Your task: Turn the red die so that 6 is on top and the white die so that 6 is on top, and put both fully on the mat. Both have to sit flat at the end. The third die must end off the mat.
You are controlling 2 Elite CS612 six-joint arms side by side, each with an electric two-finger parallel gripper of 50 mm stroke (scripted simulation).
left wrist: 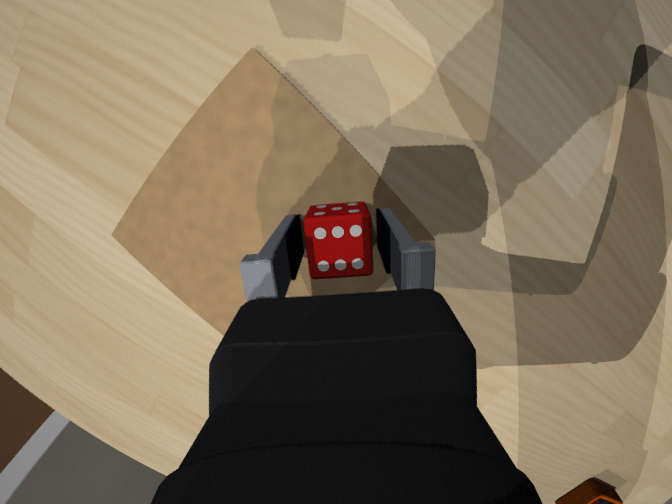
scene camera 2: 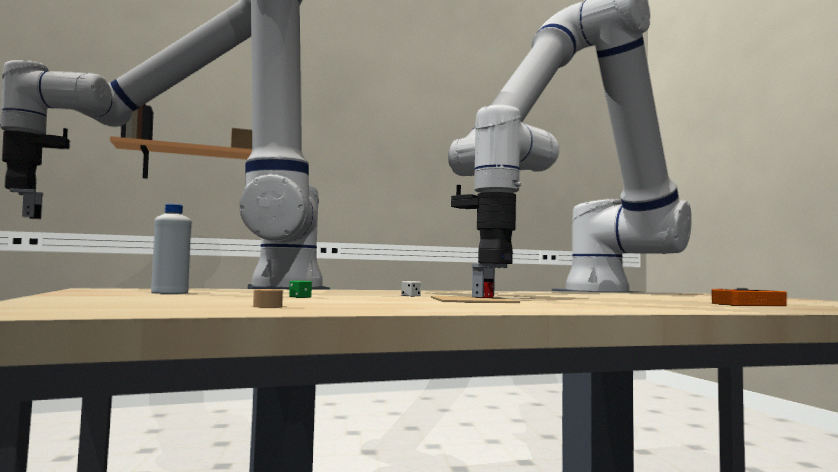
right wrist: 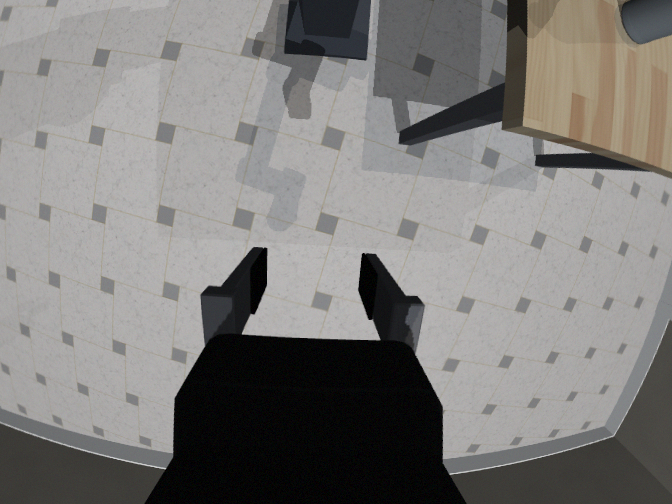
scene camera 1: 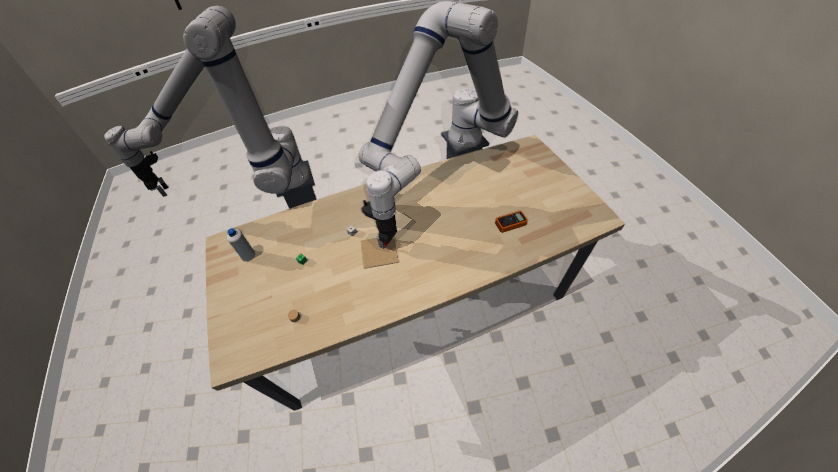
Labels:
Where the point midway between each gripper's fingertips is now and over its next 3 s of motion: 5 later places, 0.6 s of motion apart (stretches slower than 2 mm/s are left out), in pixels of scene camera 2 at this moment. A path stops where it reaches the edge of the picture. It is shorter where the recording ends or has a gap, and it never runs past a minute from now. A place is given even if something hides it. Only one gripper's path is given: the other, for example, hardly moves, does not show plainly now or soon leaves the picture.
My left gripper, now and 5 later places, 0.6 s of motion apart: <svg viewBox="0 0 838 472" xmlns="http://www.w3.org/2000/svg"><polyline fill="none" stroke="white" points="483,296 483,274 484,250 478,250 455,251 431,252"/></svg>

